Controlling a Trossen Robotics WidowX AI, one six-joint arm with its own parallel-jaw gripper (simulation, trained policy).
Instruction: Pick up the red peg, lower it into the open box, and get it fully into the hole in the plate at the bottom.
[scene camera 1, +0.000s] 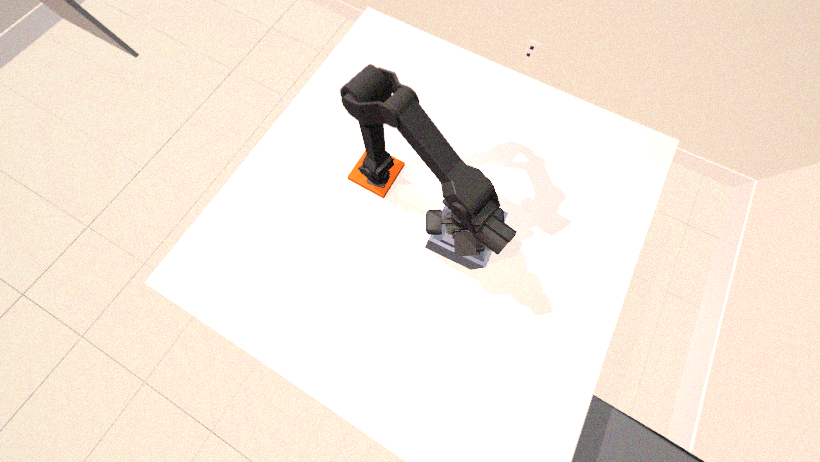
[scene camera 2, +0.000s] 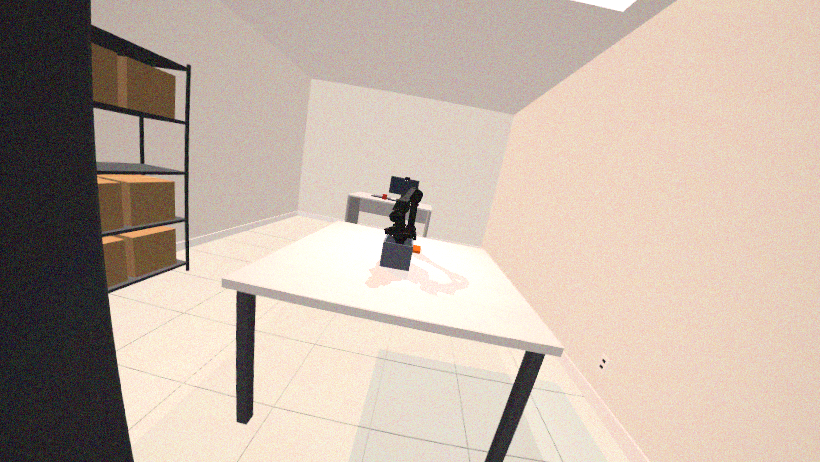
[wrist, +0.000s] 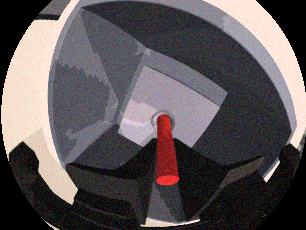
I see my gripper (scene camera 1: 462, 227), a grey box (scene camera 1: 477, 261), a red peg (wrist: 167, 174) and a pale plate (wrist: 190, 112).
My gripper shows as well in the wrist view (wrist: 164, 142). Scene camera 1 misses the red peg, which is hidden by my gripper. Scene camera 2 does not show the red peg, which is hidden by the grey box.
